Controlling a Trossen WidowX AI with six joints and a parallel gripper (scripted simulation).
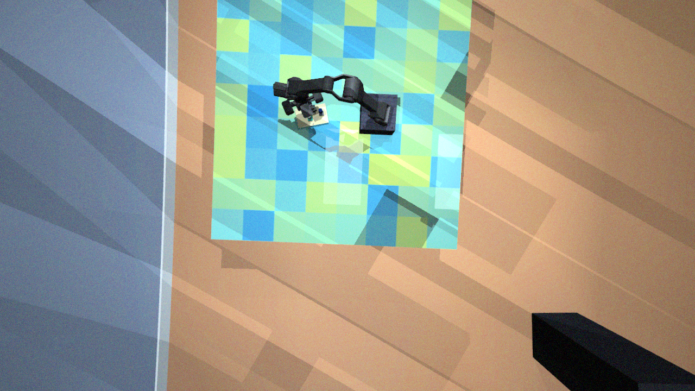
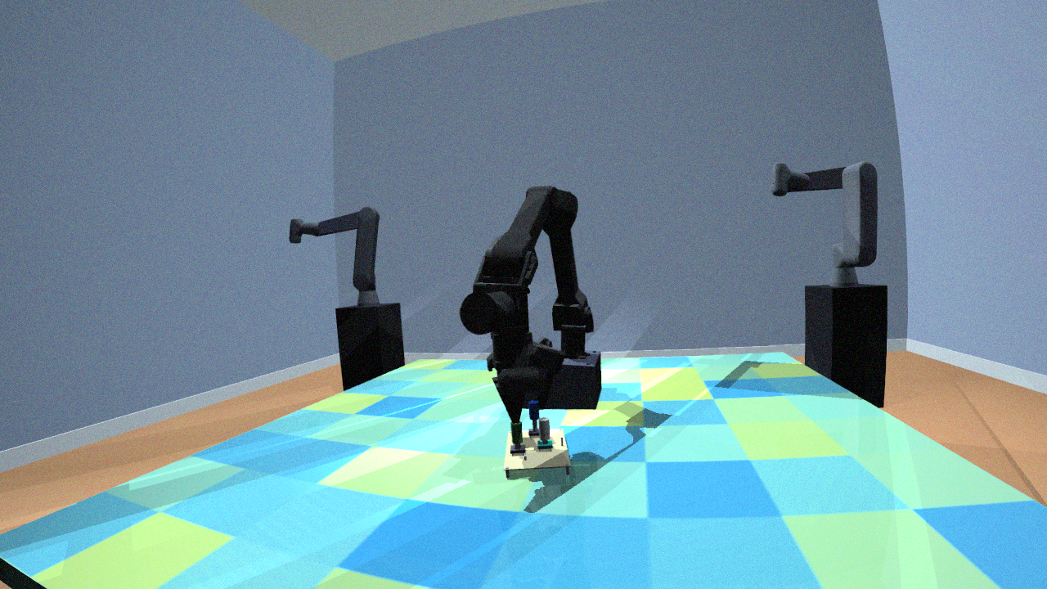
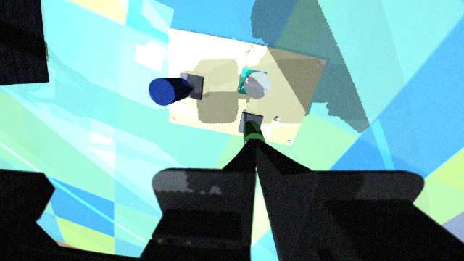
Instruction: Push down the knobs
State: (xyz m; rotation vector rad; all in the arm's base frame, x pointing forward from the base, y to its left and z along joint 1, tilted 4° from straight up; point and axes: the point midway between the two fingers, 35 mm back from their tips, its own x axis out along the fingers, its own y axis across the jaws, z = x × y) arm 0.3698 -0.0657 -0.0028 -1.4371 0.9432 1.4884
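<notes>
Now: gripper tip 1 cm above the green knob. Round my gripper tip: grey knob (4 cm to the left, 2 cm behind, 1 cm below); teal potentiometer (4 cm to the left, 2 cm below, 2 cm behind).
</notes>
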